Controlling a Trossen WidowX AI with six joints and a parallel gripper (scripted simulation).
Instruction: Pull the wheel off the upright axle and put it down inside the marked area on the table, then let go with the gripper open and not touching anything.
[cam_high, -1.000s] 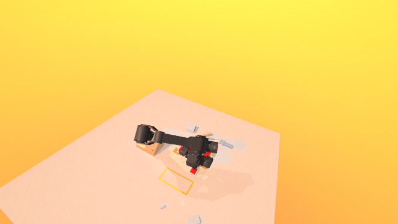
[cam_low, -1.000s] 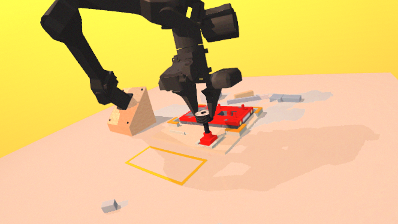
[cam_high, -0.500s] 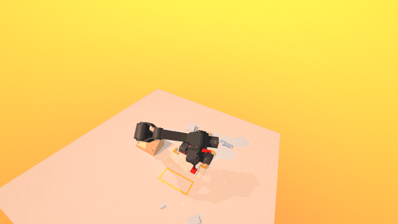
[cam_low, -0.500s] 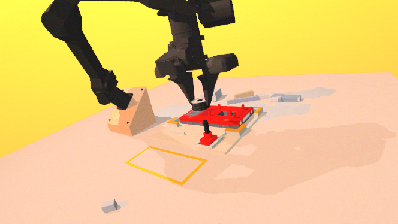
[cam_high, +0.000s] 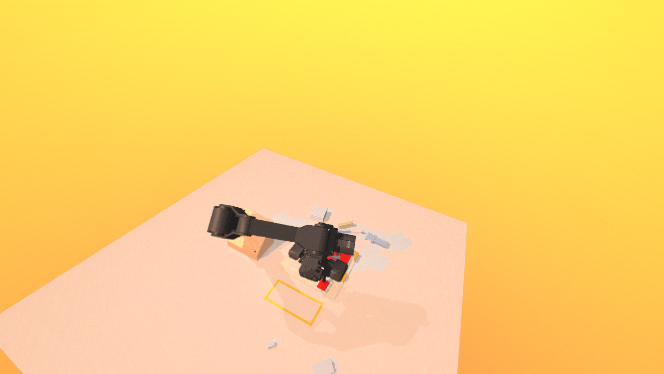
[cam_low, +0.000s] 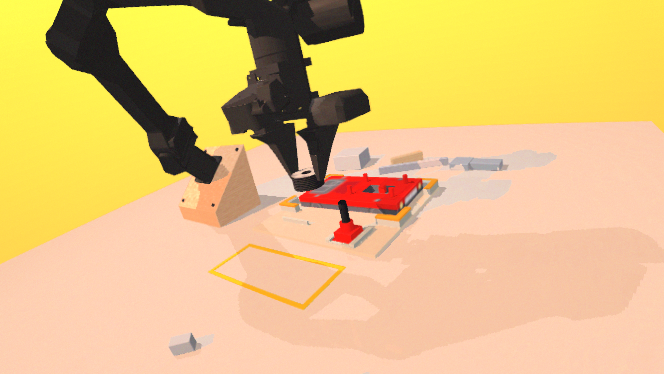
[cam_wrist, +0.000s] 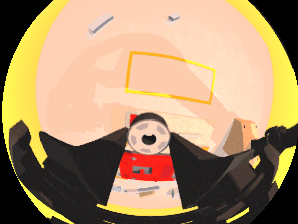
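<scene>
Now: the black axle 70 mm below my gripper tip, 40 mm to the left of it and 20 mm ahead of it. Also, from my gripper tip: dark wheel: right at my gripper tip.
</scene>
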